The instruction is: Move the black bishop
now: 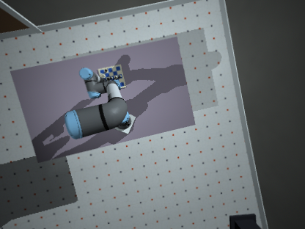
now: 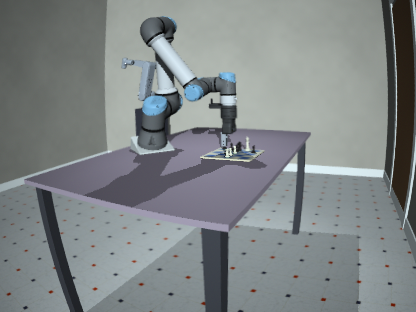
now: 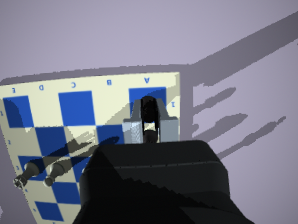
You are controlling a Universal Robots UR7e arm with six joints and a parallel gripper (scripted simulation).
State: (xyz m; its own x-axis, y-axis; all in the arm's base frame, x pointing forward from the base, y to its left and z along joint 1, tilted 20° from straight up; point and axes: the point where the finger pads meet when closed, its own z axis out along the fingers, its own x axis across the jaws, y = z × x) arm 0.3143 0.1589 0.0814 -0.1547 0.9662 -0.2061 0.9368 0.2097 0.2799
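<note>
The chessboard lies 90 mm ahead of my hand, 60 mm to the right of it and 40 mm below it. The rest, counted from my hand: tall white piece: 110 mm ahead, 20 mm to the left.
</note>
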